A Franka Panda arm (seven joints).
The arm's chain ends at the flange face. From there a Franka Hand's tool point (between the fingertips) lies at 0.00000 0.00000 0.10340 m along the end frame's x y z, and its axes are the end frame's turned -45 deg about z.
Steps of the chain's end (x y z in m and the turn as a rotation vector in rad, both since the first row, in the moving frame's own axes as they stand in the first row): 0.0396 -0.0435 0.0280 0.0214 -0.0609 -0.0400; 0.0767 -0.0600 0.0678 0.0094 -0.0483 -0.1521; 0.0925 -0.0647 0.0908 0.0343 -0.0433 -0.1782; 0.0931 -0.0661 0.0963 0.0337 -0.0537 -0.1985; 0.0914 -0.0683 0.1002 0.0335 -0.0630 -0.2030; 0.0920 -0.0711 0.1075 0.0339 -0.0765 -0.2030; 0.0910 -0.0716 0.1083 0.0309 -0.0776 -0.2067; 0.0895 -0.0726 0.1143 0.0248 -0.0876 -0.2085; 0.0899 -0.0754 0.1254 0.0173 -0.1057 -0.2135; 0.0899 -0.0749 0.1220 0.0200 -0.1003 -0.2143
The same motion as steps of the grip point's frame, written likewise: 0.0558 -0.0087 0.0278 0.0582 -0.0279 -0.0400; 0.0935 0.0078 0.0677 0.0408 -0.0275 -0.1521; 0.1100 0.0141 0.0906 0.0549 -0.0064 -0.1782; 0.1105 0.0129 0.0961 0.0618 -0.0141 -0.1985; 0.1101 0.0096 0.0999 0.0682 -0.0209 -0.2030; 0.1114 0.0071 0.1071 0.0781 -0.0301 -0.2030; 0.1108 0.0062 0.1079 0.0767 -0.0330 -0.2067; 0.1092 0.0043 0.1139 0.0795 -0.0444 -0.2085; 0.1095 0.0020 0.1248 0.0870 -0.0625 -0.2135; 0.1098 0.0025 0.1215 0.0851 -0.0568 -0.2143
